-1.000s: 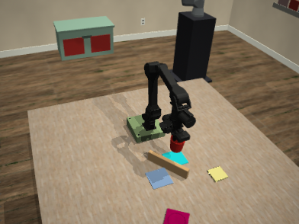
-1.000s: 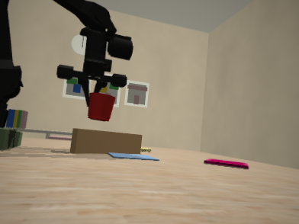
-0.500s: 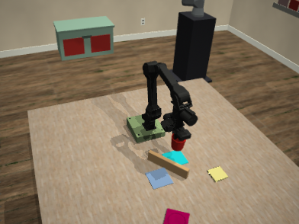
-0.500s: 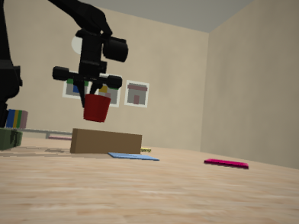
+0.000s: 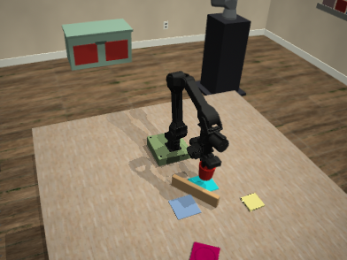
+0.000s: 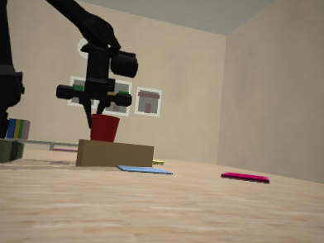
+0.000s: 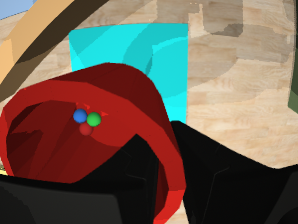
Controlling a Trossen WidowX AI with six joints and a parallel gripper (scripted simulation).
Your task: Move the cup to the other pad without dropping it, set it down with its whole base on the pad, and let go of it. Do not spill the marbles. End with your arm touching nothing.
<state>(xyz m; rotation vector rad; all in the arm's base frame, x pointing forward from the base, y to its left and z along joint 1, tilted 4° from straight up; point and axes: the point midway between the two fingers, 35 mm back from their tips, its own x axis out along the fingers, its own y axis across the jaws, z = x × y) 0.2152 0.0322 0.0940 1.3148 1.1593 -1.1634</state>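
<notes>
Now: the red cup 3 cm ahead of my hand and 5 cm below it. The rest, counted from my hand: wooden bar 7 cm ahead, 7 cm to the right, 10 cm below.
</notes>
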